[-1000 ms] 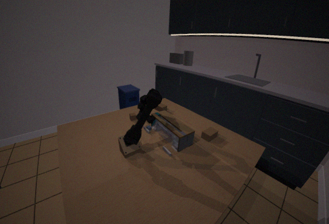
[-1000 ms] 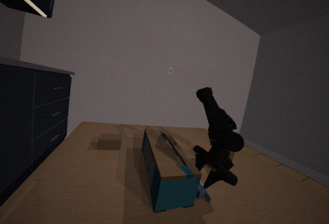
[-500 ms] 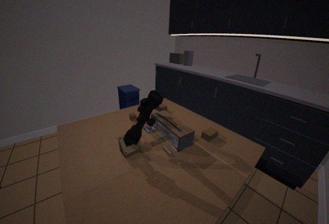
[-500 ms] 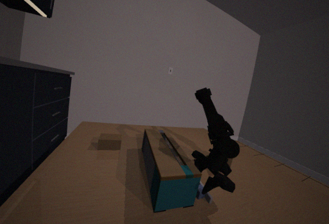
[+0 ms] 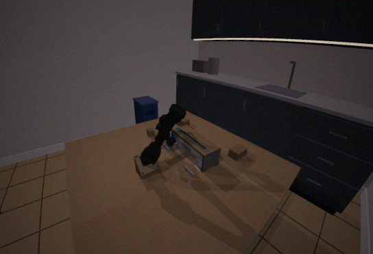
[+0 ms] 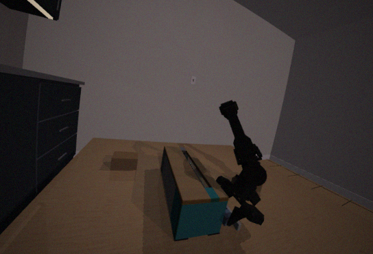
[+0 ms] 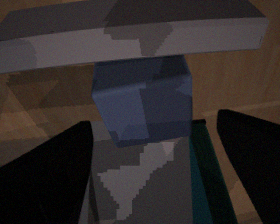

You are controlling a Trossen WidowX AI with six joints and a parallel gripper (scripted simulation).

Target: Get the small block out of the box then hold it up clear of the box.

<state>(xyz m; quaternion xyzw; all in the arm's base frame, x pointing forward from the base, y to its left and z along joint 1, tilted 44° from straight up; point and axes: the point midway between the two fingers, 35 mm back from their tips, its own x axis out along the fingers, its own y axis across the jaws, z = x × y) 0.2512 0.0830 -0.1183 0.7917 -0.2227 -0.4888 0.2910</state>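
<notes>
My gripper tip is 2 cm past the blue block and 1 cm above it. Round my gripper tip: long box (17 cm to the right, 5 cm ahead, 4 cm above).
</notes>
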